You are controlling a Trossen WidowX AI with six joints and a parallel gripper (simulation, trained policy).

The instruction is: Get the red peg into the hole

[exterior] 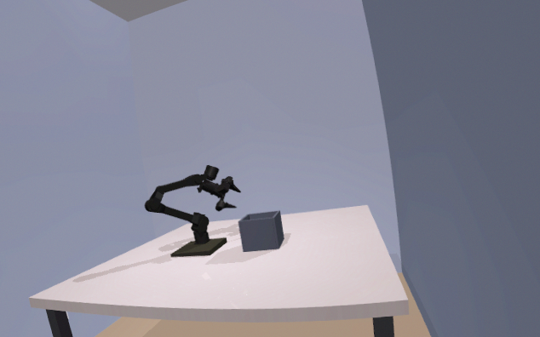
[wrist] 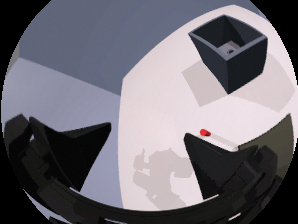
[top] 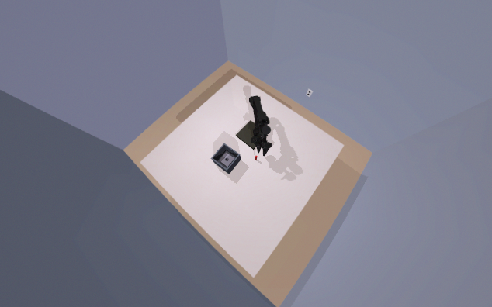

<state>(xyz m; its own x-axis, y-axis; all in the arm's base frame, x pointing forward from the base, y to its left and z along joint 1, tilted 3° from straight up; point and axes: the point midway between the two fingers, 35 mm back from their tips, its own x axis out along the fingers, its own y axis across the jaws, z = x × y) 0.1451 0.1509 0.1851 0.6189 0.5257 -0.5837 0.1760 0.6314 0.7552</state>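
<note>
Right now my gripper tip is 16 cm above the red peg and 4 cm to the left of it. From my gripper tip the other things lie so: grey plate 20 cm to the right, 18 cm ahead, 15 cm below.
</note>
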